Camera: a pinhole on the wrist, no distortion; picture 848 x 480 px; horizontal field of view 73.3 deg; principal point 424.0 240.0 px. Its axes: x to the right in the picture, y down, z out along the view. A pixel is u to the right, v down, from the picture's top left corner.
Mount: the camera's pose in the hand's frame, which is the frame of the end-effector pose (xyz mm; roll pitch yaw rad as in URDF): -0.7 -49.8 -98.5 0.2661 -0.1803 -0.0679
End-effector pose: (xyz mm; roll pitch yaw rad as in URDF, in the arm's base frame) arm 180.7 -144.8 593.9 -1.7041 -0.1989 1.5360
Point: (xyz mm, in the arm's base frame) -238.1 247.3 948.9
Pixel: outside the picture
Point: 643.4 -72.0 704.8
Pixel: behind the camera
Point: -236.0 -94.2 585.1
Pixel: 573 410
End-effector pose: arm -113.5 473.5 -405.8 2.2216 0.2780 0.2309
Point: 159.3 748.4 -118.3
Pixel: behind the camera
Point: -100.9 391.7 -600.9
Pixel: 638 291
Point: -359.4 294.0 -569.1
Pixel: 188 270
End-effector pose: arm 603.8 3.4 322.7 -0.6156 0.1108 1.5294
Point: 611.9 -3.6 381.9
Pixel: 477 433
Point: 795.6 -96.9 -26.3
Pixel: behind the camera
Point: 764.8 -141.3 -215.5
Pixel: behind the camera
